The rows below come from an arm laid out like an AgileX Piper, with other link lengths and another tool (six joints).
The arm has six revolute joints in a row. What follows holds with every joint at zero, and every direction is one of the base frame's.
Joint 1 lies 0.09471 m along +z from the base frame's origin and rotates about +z.
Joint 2 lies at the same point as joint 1 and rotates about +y.
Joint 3 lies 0.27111 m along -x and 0.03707 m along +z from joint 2 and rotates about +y.
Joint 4 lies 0.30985 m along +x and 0.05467 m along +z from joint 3 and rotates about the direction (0.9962, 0, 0.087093).
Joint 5 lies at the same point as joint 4 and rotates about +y.
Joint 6 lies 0.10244 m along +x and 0.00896 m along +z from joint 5 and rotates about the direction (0.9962, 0, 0.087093).
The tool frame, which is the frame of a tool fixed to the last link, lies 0.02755 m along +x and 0.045 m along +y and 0.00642 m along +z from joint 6; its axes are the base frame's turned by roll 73.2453, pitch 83.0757 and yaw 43.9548 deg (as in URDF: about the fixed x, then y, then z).
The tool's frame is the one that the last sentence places.
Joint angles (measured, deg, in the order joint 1, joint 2, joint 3, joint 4, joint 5, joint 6), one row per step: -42.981 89.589 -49.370 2.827 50.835 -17.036; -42.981 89.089 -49.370 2.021 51.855 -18.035; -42.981 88.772 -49.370 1.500 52.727 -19.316; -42.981 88.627 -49.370 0.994 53.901 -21.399; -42.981 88.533 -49.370 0.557 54.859 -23.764; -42.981 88.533 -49.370 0.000 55.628 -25.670; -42.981 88.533 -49.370 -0.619 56.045 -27.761
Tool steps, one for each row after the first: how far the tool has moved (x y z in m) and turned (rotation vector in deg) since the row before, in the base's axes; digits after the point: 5 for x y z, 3 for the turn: -0.00355 0.00113 0.00208 -0.181 0.833 1.494; -0.00310 0.00129 0.00132 0.003 0.713 1.596; -0.00420 0.00205 0.00048 0.319 1.059 2.387; -0.00399 0.00180 0.00033 0.270 0.894 2.621; -0.00360 0.00114 -0.00018 0.169 0.883 2.222; -0.00329 0.00048 -0.00025 -0.085 0.662 2.437
